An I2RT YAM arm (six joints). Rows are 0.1 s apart.
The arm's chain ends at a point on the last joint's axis. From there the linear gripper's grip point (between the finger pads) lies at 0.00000 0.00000 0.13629 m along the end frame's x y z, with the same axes.
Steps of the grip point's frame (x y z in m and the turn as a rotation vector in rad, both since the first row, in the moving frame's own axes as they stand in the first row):
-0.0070, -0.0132, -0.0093, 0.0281, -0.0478, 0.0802
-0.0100, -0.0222, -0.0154, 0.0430, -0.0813, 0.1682
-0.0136, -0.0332, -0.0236, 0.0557, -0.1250, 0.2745
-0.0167, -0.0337, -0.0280, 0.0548, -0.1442, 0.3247
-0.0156, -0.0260, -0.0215, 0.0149, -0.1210, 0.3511
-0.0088, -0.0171, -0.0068, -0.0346, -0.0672, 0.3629
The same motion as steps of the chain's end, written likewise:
-0.0006, -0.0091, -0.0091, 0.0281, -0.0478, 0.0802
0.0005, -0.0154, -0.0148, 0.0430, -0.0813, 0.1682
0.0021, -0.0234, -0.0223, 0.0557, -0.1250, 0.2745
0.0013, -0.0232, -0.0264, 0.0548, -0.1442, 0.3247
0.0002, -0.0212, -0.0205, 0.0149, -0.1210, 0.3511
0.0010, -0.0201, -0.0064, -0.0346, -0.0672, 0.3629

